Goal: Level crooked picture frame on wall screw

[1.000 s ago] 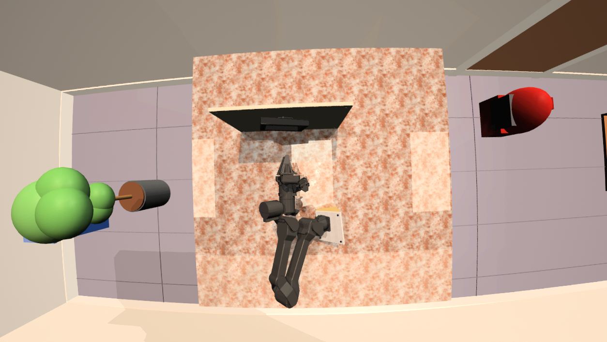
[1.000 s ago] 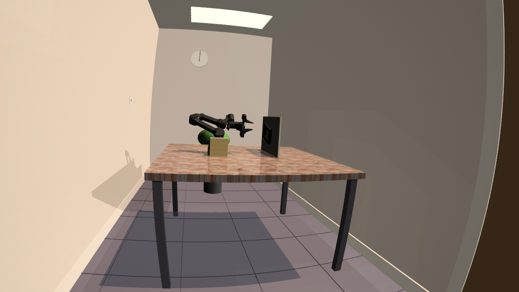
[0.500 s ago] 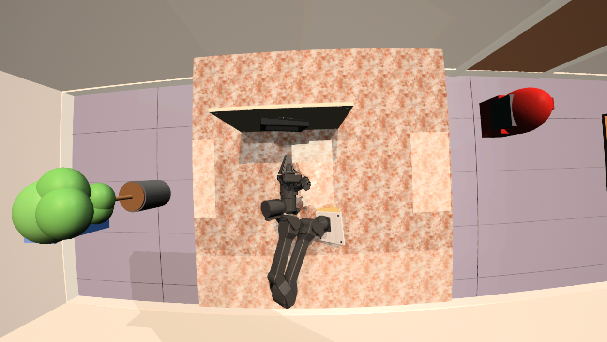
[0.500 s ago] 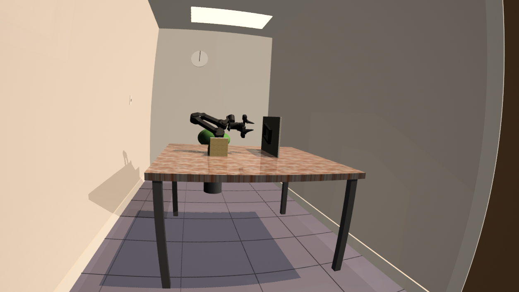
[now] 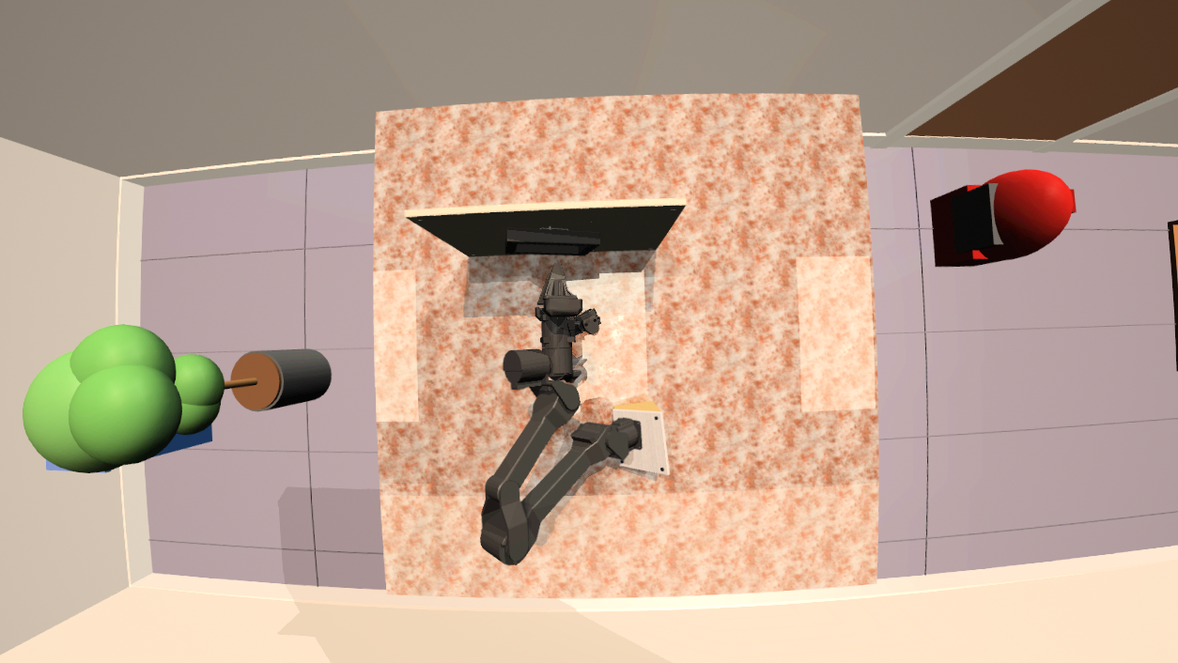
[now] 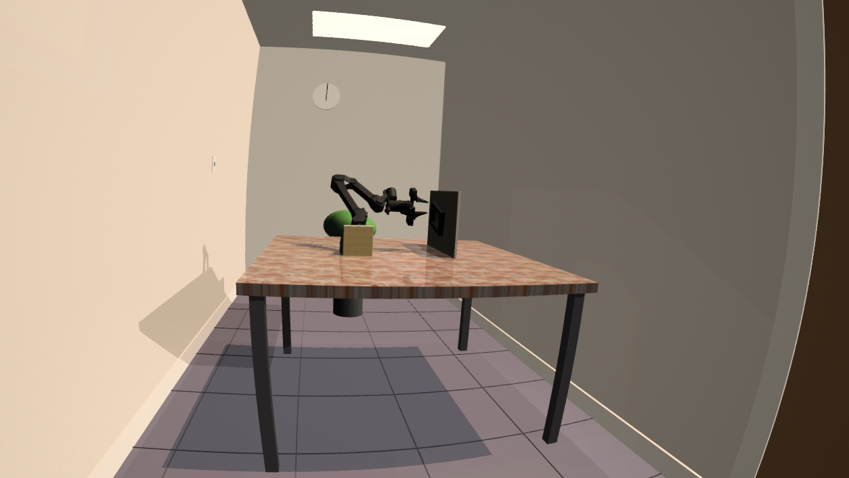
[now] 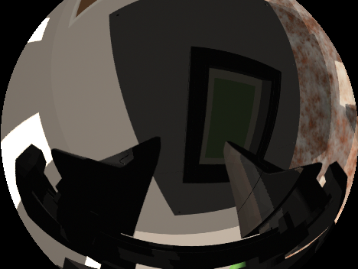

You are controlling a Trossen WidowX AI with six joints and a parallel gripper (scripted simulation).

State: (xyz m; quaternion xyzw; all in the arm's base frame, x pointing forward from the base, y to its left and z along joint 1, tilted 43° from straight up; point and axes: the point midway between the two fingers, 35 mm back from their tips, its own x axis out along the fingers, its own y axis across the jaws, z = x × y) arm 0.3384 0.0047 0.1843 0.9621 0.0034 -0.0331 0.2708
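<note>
Right now the picture frame is 70 mm ahead of my gripper tip, 10 mm to the left of it and 50 mm below it. The rest, counted from my gripper tip: wall panel (80 mm ahead, 70 mm below).
</note>
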